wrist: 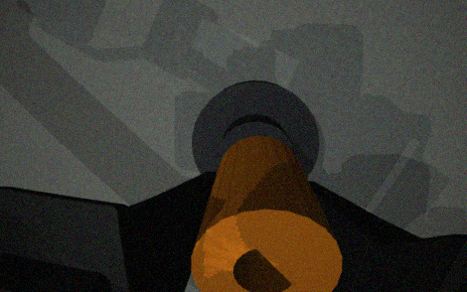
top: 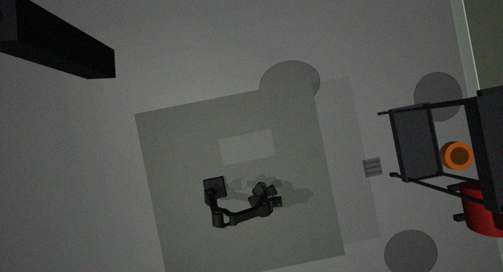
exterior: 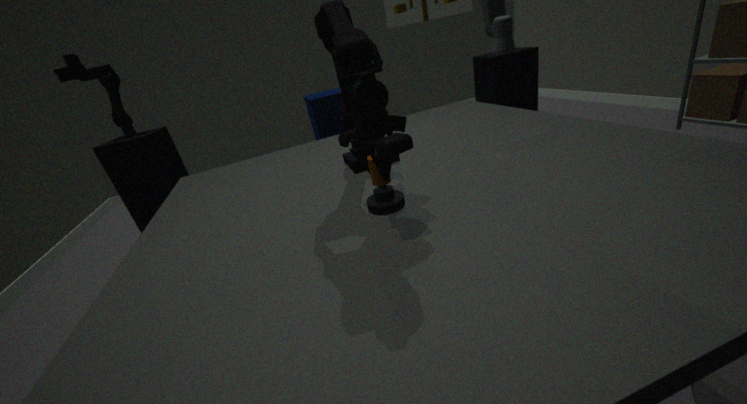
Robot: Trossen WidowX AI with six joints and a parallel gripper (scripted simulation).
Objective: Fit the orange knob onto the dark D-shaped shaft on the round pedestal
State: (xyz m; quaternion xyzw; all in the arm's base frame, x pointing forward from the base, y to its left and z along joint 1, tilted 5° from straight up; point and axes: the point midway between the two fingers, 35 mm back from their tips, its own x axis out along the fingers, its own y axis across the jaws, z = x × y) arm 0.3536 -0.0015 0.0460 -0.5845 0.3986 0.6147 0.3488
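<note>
Now: gripper tip 4 cm above the dark round pedestal. From my gripper tip the other things lie so: orange knob 2 cm above.
</note>
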